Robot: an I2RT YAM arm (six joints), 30 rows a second.
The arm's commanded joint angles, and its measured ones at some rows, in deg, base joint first. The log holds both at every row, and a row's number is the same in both.
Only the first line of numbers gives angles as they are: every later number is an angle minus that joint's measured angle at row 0.
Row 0, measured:
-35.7, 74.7, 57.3, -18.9, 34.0, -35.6
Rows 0 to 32, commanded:
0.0, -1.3, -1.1, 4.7, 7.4, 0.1
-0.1, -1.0, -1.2, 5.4, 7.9, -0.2
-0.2, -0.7, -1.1, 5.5, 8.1, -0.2
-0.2, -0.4, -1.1, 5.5, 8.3, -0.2
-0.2, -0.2, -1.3, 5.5, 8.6, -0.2
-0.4, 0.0, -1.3, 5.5, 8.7, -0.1
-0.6, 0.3, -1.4, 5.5, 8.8, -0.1
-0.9, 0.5, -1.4, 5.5, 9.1, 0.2
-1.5, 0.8, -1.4, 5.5, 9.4, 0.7
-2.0, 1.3, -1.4, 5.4, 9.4, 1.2
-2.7, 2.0, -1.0, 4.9, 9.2, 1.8
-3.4, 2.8, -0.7, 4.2, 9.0, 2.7
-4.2, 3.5, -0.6, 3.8, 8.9, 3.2
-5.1, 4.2, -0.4, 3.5, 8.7, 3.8
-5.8, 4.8, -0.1, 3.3, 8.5, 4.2
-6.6, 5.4, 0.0, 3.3, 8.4, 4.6
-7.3, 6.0, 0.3, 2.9, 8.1, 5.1
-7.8, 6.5, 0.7, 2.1, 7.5, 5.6
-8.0, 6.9, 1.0, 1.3, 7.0, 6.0
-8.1, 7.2, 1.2, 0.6, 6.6, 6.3
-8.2, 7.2, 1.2, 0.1, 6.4, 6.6
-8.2, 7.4, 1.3, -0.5, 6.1, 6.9
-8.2, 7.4, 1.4, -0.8, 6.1, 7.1
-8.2, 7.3, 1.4, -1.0, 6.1, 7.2
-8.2, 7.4, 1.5, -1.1, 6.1, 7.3
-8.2, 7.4, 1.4, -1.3, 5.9, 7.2
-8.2, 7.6, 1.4, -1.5, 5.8, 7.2
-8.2, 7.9, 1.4, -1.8, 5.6, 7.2
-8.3, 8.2, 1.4, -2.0, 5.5, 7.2
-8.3, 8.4, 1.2, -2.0, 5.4, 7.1
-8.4, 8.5, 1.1, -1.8, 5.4, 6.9
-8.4, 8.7, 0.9, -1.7, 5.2, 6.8
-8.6, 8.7, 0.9, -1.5, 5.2, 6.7
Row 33, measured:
-8.2, 7.9, 0.0, -0.2, 5.6, 5.6
